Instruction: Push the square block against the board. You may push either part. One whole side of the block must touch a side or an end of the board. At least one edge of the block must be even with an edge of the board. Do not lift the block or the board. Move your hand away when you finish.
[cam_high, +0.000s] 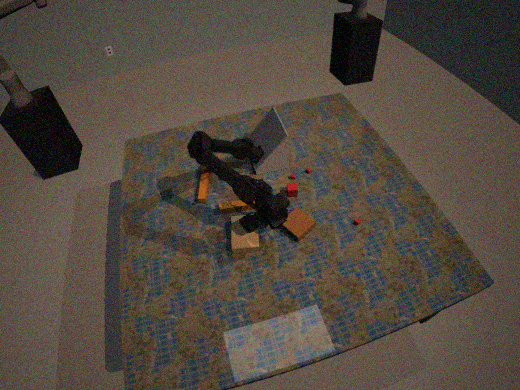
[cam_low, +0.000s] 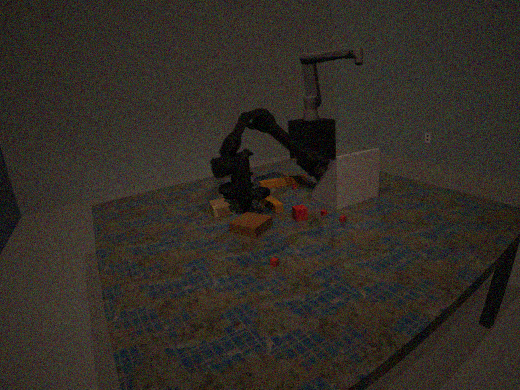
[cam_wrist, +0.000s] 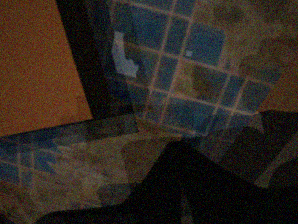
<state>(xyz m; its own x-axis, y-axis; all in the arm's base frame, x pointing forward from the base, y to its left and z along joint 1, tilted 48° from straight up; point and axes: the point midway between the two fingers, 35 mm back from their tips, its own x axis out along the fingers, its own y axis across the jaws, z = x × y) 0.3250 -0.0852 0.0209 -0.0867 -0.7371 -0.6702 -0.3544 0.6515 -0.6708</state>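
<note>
Right now my gripper tip is 40 mm short of the square orange-brown block, 110 mm to the right of it and 10 mm below it. Also, from my gripper tip: tan block 10 mm ahead, 90 mm to the right, 10 mm above; red cube 120 mm behind, 150 mm to the left, 10 mm above.
</note>
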